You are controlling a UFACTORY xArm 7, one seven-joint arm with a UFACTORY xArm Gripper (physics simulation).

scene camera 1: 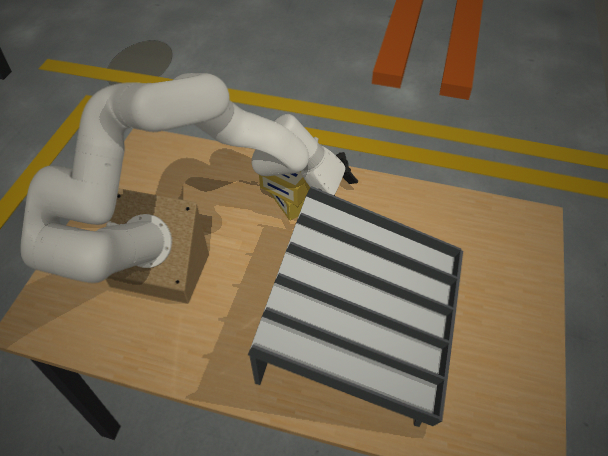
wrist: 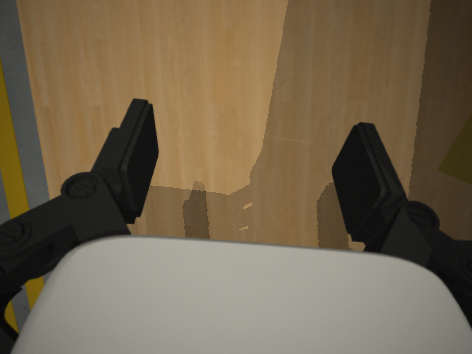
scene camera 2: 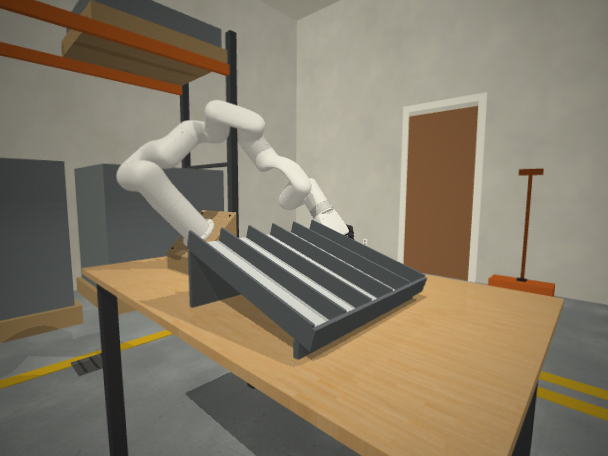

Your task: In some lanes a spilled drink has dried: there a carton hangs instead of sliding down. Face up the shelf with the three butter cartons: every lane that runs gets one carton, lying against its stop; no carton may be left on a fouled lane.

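Frame: origin at the arm's base, x ahead, y left, z up, level; millimetres.
Seen in the pictures: gripper, between the fingertips: (scene camera 1: 348, 196) (wrist: 250, 136); arm's base, origin of its link: (scene camera 1: 147, 240) (scene camera 2: 199, 233).
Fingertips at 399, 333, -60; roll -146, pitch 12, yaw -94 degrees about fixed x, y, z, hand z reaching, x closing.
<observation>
Offsets run from my fingertips to a thing's top centre, as dx, dy, dz. "spot": to the spot under its first point. Level surfaces: height alone.
The shelf (scene camera 1: 385, 223) (scene camera 2: 370, 313) is a dark sloping rack with several pale lanes between dividers, each ending at a stop along its low edge. No carton and no clear stain shows on the lanes. Yellow butter cartons @[-167, -23, +60] (scene camera 1: 278, 189) with blue-and-white labels are stacked at odd angles on the table beside the shelf's high far corner, partly hidden by the arm; a yellow corner @[spot: -10, -115, -55] (wrist: 459, 156) shows at the right edge of the wrist view. My gripper (scene camera 1: 348, 168) (scene camera 2: 351, 232) (wrist: 250, 136) is open and empty, beyond the shelf's far side wall, above the table, with the cartons off to one side.
The wooden table @[dz -69] (scene camera 1: 515, 300) (scene camera 2: 450, 360) (wrist: 200, 75) carries the shelf and the arm's brown base block (scene camera 1: 150, 280) (scene camera 2: 220, 222). The table's edge shows at the left in the wrist view. Orange beams (scene camera 1: 400, 45) lie beyond the table.
</observation>
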